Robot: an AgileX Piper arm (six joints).
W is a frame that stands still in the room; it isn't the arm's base.
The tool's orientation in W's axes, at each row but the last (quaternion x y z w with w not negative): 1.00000, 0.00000, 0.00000, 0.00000; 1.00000, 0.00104, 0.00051, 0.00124; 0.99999, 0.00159, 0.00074, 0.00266; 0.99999, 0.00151, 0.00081, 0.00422; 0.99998, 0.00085, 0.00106, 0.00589; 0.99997, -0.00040, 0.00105, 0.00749; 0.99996, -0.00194, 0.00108, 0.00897; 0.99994, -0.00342, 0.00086, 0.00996; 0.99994, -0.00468, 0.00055, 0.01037; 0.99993, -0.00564, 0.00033, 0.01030; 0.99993, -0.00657, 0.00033, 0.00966
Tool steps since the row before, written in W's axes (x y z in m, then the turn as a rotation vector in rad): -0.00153, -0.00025, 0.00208, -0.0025, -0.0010, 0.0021; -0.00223, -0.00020, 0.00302, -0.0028, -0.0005, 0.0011; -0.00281, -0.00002, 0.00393, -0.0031, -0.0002, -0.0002; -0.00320, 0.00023, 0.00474, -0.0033, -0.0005, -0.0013; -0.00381, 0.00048, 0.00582, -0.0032, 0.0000, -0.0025; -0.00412, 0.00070, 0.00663, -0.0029, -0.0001, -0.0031; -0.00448, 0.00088, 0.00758, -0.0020, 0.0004, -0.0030; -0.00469, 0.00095, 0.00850, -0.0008, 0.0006, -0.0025; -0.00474, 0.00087, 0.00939, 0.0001, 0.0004, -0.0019; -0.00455, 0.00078, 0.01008, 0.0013, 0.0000, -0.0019; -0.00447, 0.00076, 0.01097, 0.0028, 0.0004, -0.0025
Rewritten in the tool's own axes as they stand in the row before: -0.00153, 0.00025, -0.00208, -0.0025, 0.0010, -0.0021; -0.00223, 0.00020, -0.00302, -0.0028, 0.0005, -0.0011; -0.00280, 0.00003, -0.00393, -0.0031, 0.0002, 0.0002; -0.00319, -0.00020, -0.00475, -0.0033, 0.0005, 0.0013; -0.00380, -0.00042, -0.00583, -0.0032, 0.0000, 0.0025; -0.00411, -0.00060, -0.00665, -0.0029, 0.0001, 0.0031; -0.00447, -0.00073, -0.00760, -0.0020, -0.0004, 0.0030; -0.00468, -0.00075, -0.00852, -0.0008, -0.0006, 0.0025; -0.00474, -0.00063, -0.00941, 0.0001, -0.0004, 0.0019; -0.00455, -0.00052, -0.01010, 0.0013, -0.0001, 0.0019; -0.00447, -0.00049, -0.01099, 0.0028, -0.0005, 0.0025
